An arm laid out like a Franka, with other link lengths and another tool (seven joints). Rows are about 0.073 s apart.
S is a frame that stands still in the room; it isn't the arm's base.
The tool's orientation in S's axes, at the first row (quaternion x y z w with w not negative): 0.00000, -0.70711, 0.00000, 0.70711
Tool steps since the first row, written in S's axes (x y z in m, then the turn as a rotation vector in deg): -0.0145, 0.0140, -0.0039, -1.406, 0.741, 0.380; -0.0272, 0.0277, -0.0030, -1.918, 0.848, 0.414; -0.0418, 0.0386, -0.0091, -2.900, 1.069, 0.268; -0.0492, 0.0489, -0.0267, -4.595, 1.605, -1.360; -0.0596, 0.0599, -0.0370, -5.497, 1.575, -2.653; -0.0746, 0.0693, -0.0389, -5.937, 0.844, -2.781
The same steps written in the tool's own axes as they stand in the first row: -0.0039, 0.0140, 0.0145, 0.380, 0.741, 1.406; -0.0030, 0.0277, 0.0272, 0.414, 0.848, 1.918; -0.0091, 0.0386, 0.0418, 0.268, 1.069, 2.900; -0.0267, 0.0489, 0.0492, -1.360, 1.605, 4.595; -0.0370, 0.0599, 0.0596, -2.653, 1.575, 5.497; -0.0389, 0.0693, 0.0746, -2.781, 0.844, 5.937
